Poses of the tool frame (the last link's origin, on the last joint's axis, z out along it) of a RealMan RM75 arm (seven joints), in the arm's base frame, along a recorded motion.
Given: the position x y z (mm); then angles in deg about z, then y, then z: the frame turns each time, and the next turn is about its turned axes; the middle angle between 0 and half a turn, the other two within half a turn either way.
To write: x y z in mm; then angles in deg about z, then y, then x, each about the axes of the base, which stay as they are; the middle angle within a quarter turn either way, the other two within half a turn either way. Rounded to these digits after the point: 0 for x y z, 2 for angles.
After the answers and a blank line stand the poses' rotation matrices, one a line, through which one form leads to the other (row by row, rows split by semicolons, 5 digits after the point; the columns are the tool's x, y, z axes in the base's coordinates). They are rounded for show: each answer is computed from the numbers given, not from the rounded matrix.
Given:
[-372, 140, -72, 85.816, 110.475, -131.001]
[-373, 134, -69, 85.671, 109.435, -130.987]
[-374, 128, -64, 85.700, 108.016, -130.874]
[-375, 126, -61, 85.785, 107.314, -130.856]
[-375, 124, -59, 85.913, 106.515, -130.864]
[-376, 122, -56, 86.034, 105.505, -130.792]
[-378, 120, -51, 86.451, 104.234, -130.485]
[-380, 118, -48, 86.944, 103.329, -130.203]
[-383, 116, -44, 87.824, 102.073, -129.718]
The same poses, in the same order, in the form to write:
[-372, 140, -72, -39.54, 3.92, -110.53]
[-373, 134, -69, -39.54, 4.08, -109.49]
[-374, 128, -64, -39.54, 4.09, -108.06]
[-375, 126, -61, -39.60, 4.02, -107.36]
[-375, 124, -59, -39.70, 3.92, -106.55]
[-376, 122, -56, -39.73, 3.82, -105.54]
[-378, 120, -51, -39.61, 3.44, -104.26]
[-380, 118, -48, -39.50, 2.97, -103.35]
[-383, 116, -44, -39.26, 2.13, -102.08]

0.76943 0.63506 0.06835; 0.17382 -0.31116 0.93433; 0.61462 -0.70702 -0.34980
0.76918 0.63506 0.07118; 0.16064 -0.29996 0.94033; 0.61852 -0.71185 -0.33274
0.76920 0.63502 0.07130; 0.14513 -0.28227 0.94829; 0.62231 -0.71908 -0.30928
0.76862 0.63585 0.07017; 0.13857 -0.27257 0.95211; 0.62452 -0.72208 -0.29761
0.76760 0.63728 0.06833; 0.13161 -0.26106 0.95631; 0.62727 -0.72507 -0.28427
0.76735 0.63775 0.06665; 0.12186 -0.24709 0.96130; 0.62954 -0.72953 -0.26732
0.76900 0.63643 0.06000; 0.11225 -0.22684 0.96744; 0.62932 -0.73723 -0.24588
0.77061 0.63519 0.05188; 0.10789 -0.21024 0.97168; 0.62811 -0.74319 -0.23054
0.77372 0.63244 0.03713; 0.10435 -0.18503 0.97718; 0.62488 -0.75219 -0.20916

